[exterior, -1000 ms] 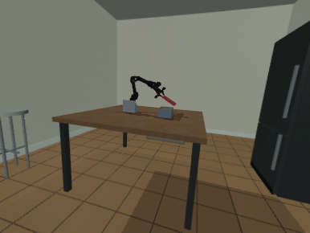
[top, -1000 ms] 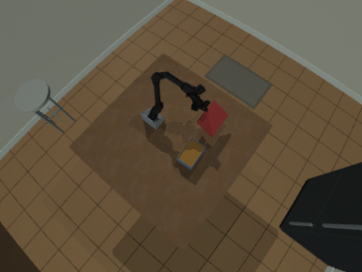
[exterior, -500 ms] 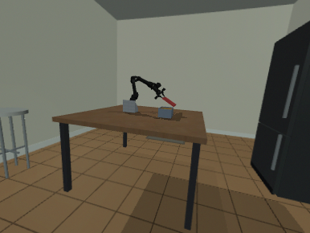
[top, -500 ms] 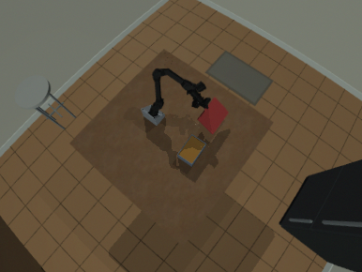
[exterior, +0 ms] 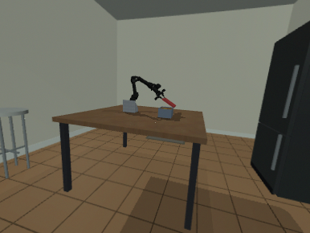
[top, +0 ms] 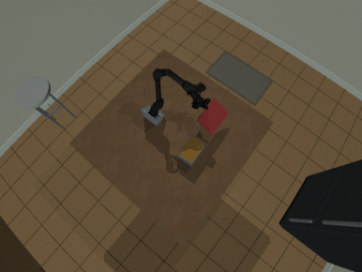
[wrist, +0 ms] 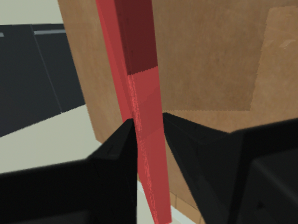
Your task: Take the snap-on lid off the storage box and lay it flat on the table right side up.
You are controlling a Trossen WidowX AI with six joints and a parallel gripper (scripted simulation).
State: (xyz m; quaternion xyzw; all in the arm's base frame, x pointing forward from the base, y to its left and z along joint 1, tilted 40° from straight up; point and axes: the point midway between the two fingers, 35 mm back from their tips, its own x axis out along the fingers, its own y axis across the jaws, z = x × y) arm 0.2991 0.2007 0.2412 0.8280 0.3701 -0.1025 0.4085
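Right now the red lid is 7 cm ahead of my gripper tip, 4 cm below it and 1 cm to the left of it. Also, from my gripper tip: storage box (31 cm to the right, 12 cm below, 12 cm ahead).
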